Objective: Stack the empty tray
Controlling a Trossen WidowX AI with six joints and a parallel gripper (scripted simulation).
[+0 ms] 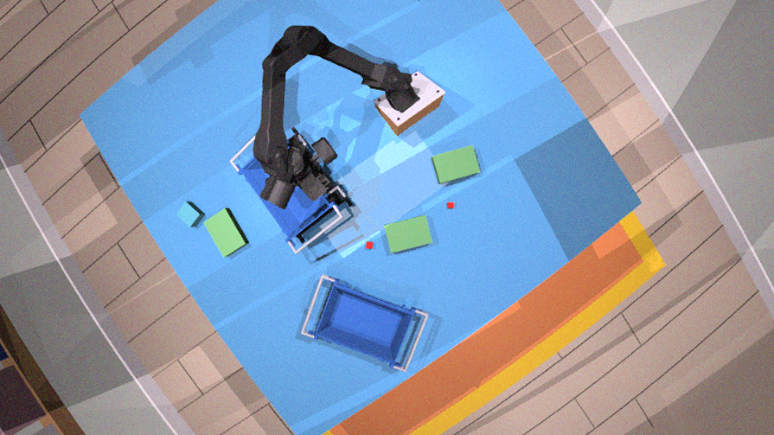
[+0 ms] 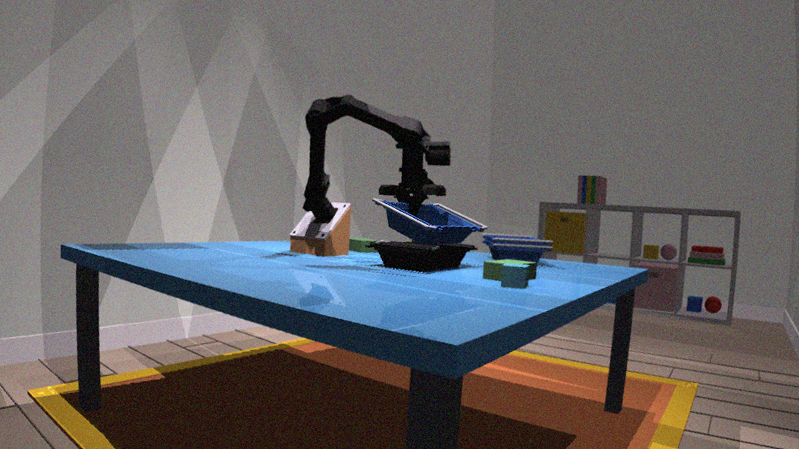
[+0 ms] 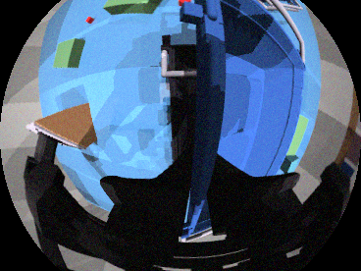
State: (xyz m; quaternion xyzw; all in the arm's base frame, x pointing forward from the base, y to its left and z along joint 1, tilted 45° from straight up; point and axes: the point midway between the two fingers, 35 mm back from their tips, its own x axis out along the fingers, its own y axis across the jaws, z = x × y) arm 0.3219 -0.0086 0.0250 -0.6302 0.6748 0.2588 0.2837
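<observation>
The blue plastic tray is 70 mm ahead of my gripper tip and 10 mm above it. Round my gripper tip: teal cube 360 mm ahead, 150 mm to the right, 90 mm below.
</observation>
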